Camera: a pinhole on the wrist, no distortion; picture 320 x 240 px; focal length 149.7 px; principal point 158.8 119.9 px. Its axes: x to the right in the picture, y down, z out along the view. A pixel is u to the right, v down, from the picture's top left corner.
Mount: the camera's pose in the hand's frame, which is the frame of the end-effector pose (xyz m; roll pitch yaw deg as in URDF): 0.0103 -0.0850 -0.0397 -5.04 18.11 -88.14
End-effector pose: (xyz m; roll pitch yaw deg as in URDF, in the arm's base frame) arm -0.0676 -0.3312 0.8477 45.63 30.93 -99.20
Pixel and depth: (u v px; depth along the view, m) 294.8 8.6 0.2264
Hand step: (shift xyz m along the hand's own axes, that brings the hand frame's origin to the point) -0.1286 -0.3598 0.1248
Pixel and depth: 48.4 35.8 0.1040
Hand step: -0.0400 -0.0475 0.0875
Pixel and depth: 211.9 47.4 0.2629
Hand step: -0.0877 -0.2618 0.1909
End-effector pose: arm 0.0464 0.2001 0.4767 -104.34 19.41 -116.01
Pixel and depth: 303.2 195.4 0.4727
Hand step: 0.3078 -0.6489 0.2462
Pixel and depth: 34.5 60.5 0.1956
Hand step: -0.0528 0.0047 0.2025
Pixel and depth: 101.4 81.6 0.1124
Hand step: -0.0086 -0.0802 0.0825
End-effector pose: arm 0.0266 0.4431 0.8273 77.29 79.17 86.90
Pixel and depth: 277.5 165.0 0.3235
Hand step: 0.1468 -0.4221 0.1787
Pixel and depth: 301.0 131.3 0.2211
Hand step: 0.0552 -0.3513 0.1029
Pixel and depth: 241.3 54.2 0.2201
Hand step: -0.0605 -0.2735 0.1390
